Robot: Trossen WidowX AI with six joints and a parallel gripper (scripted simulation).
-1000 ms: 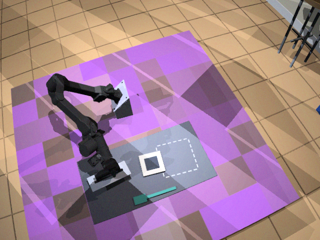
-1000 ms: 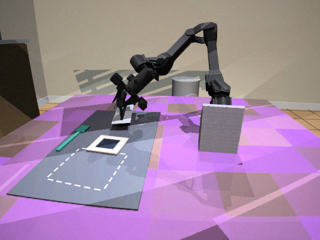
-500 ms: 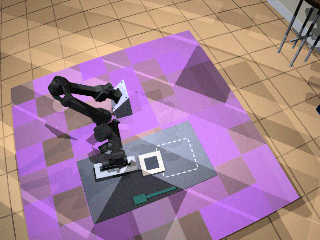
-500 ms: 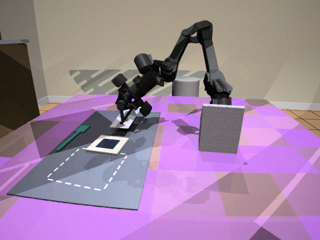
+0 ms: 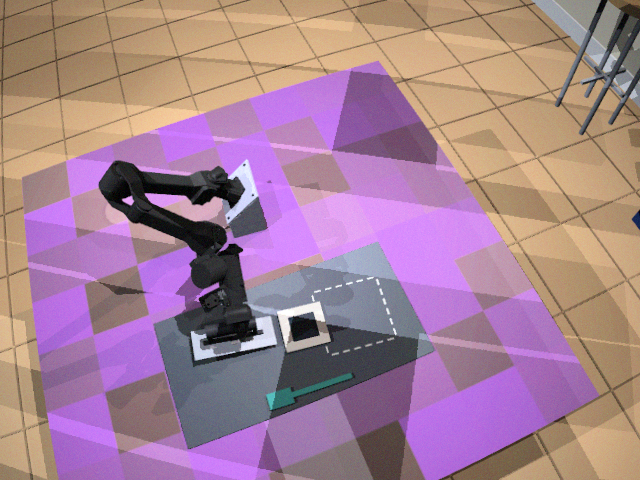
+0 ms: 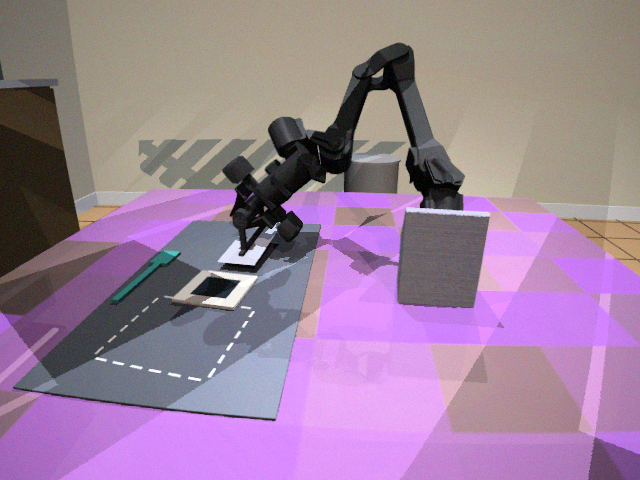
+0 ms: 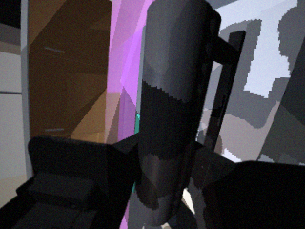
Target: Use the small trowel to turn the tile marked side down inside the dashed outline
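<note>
My gripper tip is 110 mm to the right of the grey mat, 90 mm above it and 30 mm short of it. Round my gripper tip: teal trowel (160 mm ahead, 70 mm to the left, 70 mm below); then tile (150 mm to the left, 70 mm below, 20 mm ahead).
</note>
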